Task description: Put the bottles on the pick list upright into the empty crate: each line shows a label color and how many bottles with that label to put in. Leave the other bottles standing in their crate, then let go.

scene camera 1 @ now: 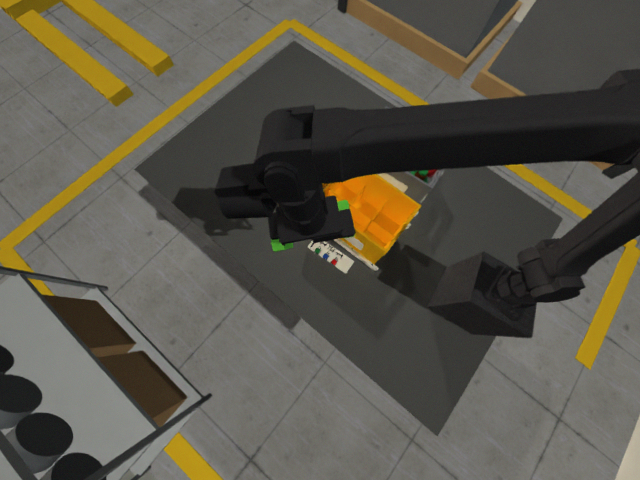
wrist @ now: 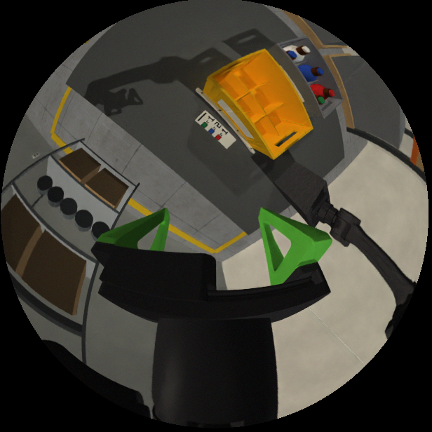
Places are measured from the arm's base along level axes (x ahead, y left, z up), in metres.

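Where they show: gripper, fingertip midpoint: (scene camera 1: 316, 239); arm's base, link origin: (scene camera 1: 508, 293).
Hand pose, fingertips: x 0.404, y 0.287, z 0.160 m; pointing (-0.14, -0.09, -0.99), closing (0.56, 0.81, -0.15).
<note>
Things, the pixels of their top centre, and the offset from my fingertips. "spot": a spot on its surface instead. Level surfaces: height alone.
- pick list, top centre: (scene camera 1: 330, 254) dx +0.009, dy -0.089, dz -0.383 m
- orange crate, surface spot: (scene camera 1: 373, 251) spot: dx -0.089, dy -0.159, dz -0.266 m
- grey crate, top centre: (scene camera 1: 408, 145) dx +0.069, dy -0.481, dz -0.210 m
- dark mat, surface height: dz -0.385 m
The pick list (scene camera 1: 330, 255) (wrist: 216, 129) shows green 1, blue 2, red 1. It lies beside the orange crate (scene camera 1: 373, 251) (wrist: 267, 142), whose visible compartments hold no bottles. The grey crate (scene camera 1: 410, 184) (wrist: 327, 107) stands behind it. In the wrist view it holds a white bottle (wrist: 296, 52), a blue bottle (wrist: 309, 72), a red bottle (wrist: 320, 90), a blue cap (wrist: 291, 54) and a green cap (wrist: 321, 100). The arm hides much of this crate in the scene view. My gripper (scene camera 1: 312, 224) (wrist: 213, 212) is open and empty, above the orange crate's left side and the list in the scene view.
A second black arm part with a box-shaped base (scene camera 1: 460, 297) (wrist: 300, 187) stands right of the orange crate. A shelf rack (scene camera 1: 183, 413) with brown boxes and black-topped cylinders stands at lower left. Wood-edged platforms (scene camera 1: 408, 38) lie beyond the dark mat (scene camera 1: 439, 361). Yellow bars lie at upper left.
</note>
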